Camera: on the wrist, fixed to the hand. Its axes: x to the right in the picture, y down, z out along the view.
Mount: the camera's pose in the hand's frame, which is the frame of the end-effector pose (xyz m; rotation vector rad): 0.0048 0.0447 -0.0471 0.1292 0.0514 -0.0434
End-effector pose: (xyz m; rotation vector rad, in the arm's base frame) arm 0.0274 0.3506 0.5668 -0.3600 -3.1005 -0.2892
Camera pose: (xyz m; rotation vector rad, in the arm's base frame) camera 0.0322 0.3858 0.6214 -0.2783 -3.0590 -0.0959
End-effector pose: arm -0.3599 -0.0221 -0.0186 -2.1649 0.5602 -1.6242
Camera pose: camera -0.4080 -0.0654 -0.0255 -2.0604 0.4135 -1.6942
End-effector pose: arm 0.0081 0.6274 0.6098 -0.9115 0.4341 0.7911
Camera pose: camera -0.0234 0.6067 0.5567 -0.8195 0.5032 0.6932
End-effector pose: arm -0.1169 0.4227 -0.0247 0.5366 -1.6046 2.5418
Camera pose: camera -0.1445 0.4441 -0.0796 0.5072 -1.4040 2.6175
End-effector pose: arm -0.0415 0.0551 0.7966 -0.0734 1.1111 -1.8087
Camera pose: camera -0.0359 0.0773 0.7356 0.0259 1.0326 -1.9263
